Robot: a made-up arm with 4 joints.
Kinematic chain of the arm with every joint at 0, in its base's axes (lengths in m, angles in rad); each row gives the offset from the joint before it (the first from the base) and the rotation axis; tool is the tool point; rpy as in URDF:
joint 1: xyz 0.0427 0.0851 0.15 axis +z
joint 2: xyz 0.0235 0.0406 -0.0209 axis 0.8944 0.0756 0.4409
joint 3: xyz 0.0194 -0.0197 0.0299 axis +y
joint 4: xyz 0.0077 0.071 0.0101 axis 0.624 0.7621 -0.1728
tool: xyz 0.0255 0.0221 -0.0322 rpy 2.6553 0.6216 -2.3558
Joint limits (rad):
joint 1: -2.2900..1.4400
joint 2: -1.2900..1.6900
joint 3: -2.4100..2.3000
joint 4: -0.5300..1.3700
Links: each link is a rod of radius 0.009 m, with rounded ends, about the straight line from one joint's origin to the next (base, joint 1, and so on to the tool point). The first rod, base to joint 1, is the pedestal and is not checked.
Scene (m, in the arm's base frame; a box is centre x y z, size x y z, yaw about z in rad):
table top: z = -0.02
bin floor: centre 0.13 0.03 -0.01 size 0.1 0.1 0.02 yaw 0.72
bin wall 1: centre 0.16 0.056 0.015 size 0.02 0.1 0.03 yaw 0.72
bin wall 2: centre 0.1 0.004 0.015 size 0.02 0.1 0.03 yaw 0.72
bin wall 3: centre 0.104 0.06 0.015 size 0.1 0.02 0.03 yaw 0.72
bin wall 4: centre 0.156 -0 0.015 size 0.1 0.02 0.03 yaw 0.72
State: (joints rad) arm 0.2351 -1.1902 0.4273 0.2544
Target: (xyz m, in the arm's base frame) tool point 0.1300 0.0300 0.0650
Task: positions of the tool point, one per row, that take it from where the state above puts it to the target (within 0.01 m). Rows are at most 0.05 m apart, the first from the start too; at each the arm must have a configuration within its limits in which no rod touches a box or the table.
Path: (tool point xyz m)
1: 0.1322 0.1360 0.0734
2: 0.1416 0.1104 0.0708
3: 0.1445 0.0833 0.0685
4: 0.1407 0.0560 0.0666
5: 0.1300 0.0300 0.0650

